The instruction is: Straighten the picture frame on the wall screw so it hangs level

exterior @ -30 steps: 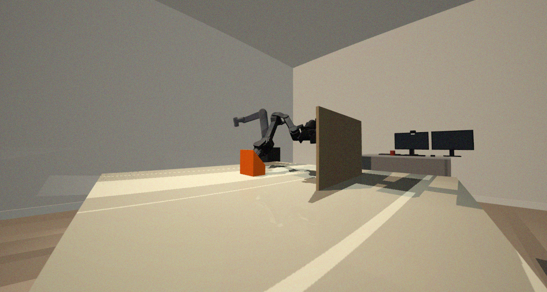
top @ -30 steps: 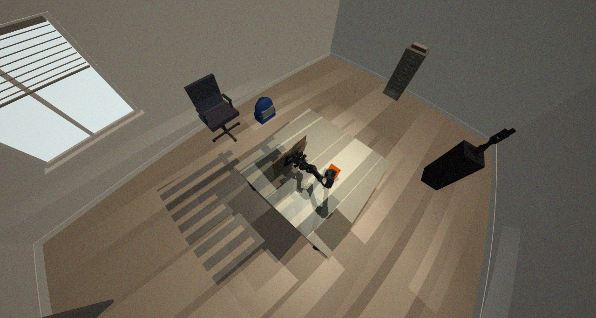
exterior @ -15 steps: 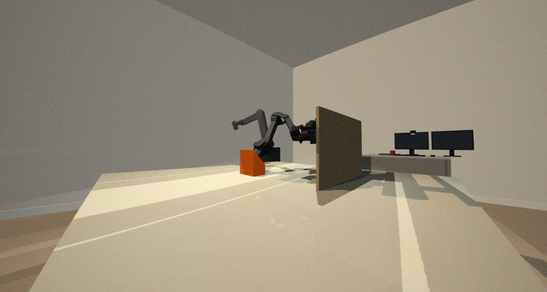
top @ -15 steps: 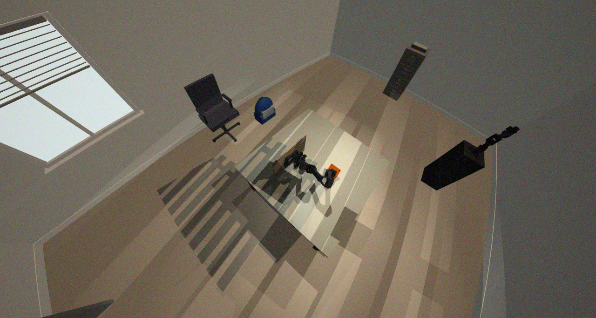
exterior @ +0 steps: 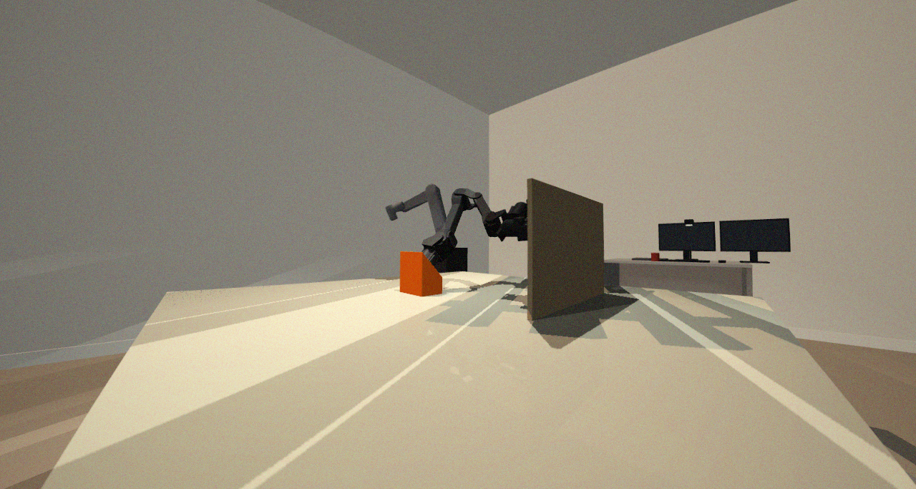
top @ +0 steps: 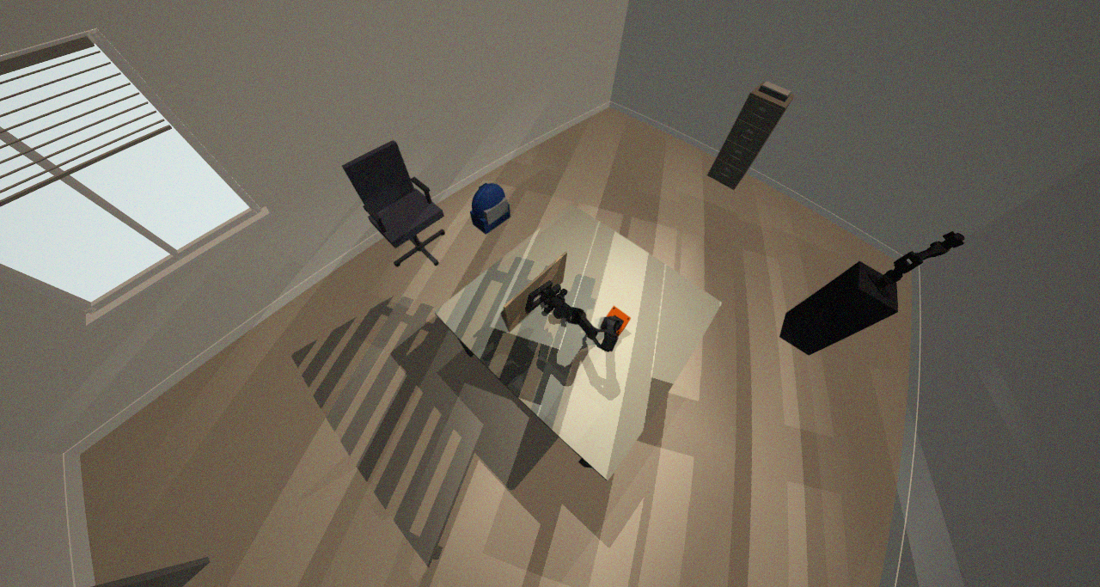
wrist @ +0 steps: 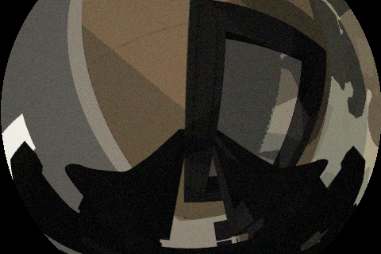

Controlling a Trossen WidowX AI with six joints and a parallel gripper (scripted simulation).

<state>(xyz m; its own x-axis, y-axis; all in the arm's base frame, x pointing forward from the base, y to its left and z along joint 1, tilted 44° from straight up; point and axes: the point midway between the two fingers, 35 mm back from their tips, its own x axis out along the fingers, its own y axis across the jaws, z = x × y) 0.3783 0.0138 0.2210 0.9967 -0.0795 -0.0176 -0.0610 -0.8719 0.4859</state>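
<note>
My gripper tip is now 50 mm above the black picture frame, 10 mm to the right of it and 10 mm short of it. Round my gripper tip: brown wall board (60 mm below, 20 mm ahead, 10 mm to the right).
</note>
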